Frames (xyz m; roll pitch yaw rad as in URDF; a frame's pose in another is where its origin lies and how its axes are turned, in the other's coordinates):
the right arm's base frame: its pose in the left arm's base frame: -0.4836 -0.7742 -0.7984 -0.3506 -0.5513 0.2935
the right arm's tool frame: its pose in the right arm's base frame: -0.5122 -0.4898 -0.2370 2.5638 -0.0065 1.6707
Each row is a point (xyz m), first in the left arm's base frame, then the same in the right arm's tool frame.
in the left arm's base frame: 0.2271 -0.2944 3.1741
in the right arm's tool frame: -0.5935 4.4137 -0.8267
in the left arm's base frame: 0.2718 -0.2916 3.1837
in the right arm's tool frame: -0.6024 4.4391 -0.7896
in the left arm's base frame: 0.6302 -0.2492 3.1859
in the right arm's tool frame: -0.6299 4.5864 -0.4613
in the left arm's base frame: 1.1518 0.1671 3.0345
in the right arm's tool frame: -0.2905 4.8054 0.0911
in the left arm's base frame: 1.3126 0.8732 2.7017
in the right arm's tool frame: 0.4441 4.8511 0.3968
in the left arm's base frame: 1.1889 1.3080 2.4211
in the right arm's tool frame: 0.9630 4.7346 0.4118
